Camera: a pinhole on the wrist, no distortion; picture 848 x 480 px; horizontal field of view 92.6 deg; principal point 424.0 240.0 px. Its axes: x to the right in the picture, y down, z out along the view. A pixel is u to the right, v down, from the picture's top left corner.
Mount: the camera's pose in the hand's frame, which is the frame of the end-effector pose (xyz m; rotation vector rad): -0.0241 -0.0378 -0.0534 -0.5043 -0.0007 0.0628
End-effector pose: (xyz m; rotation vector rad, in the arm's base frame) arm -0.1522 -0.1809 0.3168 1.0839 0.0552 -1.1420
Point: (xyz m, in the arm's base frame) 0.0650 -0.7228 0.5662
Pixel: 693.1 290.2
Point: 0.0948 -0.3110 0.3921
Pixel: outside the picture
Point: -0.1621 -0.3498 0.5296
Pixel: 459.8 250.6
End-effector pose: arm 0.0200 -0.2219 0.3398 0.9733 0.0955 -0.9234
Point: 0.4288 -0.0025 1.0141
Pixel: outside the picture
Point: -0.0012 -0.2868 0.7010
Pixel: 321.3 309.5
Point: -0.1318 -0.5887 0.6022
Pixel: 452.5 35.4
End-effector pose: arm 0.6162 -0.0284 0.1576 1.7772 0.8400 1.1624
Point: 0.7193 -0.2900 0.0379
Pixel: 79.7 137.3
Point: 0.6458 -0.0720 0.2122
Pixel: 499.3 419.6
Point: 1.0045 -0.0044 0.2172
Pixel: 630.1 135.9
